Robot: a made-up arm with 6 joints.
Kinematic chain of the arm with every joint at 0, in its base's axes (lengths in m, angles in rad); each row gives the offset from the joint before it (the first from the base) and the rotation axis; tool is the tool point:
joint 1: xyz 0 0 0.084 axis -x
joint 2: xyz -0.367 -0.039 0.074 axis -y
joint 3: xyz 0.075 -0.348 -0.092 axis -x
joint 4: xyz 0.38 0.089 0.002 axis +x
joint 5: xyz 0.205 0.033 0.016 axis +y
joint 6: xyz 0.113 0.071 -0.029 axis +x
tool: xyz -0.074 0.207 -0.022
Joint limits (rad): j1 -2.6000..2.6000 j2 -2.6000..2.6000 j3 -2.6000..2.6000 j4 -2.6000..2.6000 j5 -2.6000..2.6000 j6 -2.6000..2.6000
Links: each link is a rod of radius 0.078 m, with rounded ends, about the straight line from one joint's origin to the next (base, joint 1, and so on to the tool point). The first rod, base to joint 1, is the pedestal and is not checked.
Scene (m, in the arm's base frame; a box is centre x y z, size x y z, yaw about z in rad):
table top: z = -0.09
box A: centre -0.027 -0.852 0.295 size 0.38 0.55 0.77 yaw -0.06
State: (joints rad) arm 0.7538 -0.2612 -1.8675 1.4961 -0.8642 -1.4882
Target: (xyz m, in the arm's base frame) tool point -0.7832 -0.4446 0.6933
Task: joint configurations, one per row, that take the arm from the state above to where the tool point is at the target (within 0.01 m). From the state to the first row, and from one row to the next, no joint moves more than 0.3 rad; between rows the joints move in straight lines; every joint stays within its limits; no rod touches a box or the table.
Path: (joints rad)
1: 1.0175 -0.3239 -1.8988 1.4307 -0.8926 -1.4704
2: 1.2813 -0.3866 -1.9302 1.3652 -0.9209 -1.4527
3: 1.5450 -0.4494 -1.9615 1.2998 -0.9493 -1.4349
4: 1.8088 -0.5121 -1.9929 1.2344 -0.9777 -1.4172
5: 2.0725 -0.5748 -2.0242 1.1689 -1.0060 -1.3994
6: 2.3363 -0.6375 -2.0555 1.1035 -1.0344 -1.3817
7: 2.6000 -0.7002 -2.0869 1.0381 -1.0628 -1.3639
8: 2.4799 -0.9840 -2.0204 1.1093 -1.0720 -1.5316
9: 2.3597 -1.2677 -1.9539 1.1804 -1.0813 -1.6993
10: 2.2396 -1.5515 -1.8874 1.2516 -1.0906 -1.8670
11: 2.1195 -1.8352 -1.8209 1.3228 -1.0998 -2.0347
12: 1.9993 -2.1190 -1.7544 1.3940 -1.1091 -2.2024

